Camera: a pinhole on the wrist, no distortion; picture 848 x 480 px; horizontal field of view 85.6 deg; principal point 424.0 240.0 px. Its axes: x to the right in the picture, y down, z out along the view. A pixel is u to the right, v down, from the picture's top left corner.
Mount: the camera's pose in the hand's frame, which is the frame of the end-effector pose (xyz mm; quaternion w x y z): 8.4 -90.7 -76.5 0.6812 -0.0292 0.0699 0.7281
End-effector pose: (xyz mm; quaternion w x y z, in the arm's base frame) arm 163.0 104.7 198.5 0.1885 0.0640 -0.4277 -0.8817
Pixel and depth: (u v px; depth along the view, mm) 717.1 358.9 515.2
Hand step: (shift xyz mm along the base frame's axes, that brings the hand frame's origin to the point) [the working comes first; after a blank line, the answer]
In the camera's frame: 329.8 133.8 515.2

86.0 166.9 475.1
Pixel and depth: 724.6 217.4 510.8
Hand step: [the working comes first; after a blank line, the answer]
In the camera's frame: 335.3 -25.2 510.8

-51.0 86.6 484.9
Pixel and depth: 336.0 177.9 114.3
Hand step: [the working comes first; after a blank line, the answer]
In the camera's frame: -22.0 -15.5 114.3

-65.9 69.6 -48.5
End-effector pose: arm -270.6 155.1 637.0 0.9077 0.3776 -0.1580 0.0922
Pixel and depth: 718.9 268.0 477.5
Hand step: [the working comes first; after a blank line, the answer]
In the camera's frame: 307.5 29.2 477.5

-173.0 -59.8 413.0
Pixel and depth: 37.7 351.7 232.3
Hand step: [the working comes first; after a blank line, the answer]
In the camera's frame: -196.0 56.7 232.3

12.6 -310.2 -53.1
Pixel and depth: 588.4 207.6 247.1
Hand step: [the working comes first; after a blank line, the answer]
In the camera's frame: 88.7 -17.5 247.1

-12.6 -85.8 136.0
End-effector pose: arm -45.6 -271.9 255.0 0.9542 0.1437 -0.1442 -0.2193
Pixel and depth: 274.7 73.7 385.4
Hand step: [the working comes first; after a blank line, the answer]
In the camera's frame: -125.7 -140.0 385.4

-10.5 -278.2 273.5
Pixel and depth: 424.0 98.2 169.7
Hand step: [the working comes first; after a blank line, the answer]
In the camera's frame: 0.0 -52.6 169.7

6.4 -105.3 74.1
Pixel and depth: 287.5 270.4 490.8
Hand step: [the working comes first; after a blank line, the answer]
In the camera's frame: -146.3 32.6 490.8

-198.6 -241.2 341.1
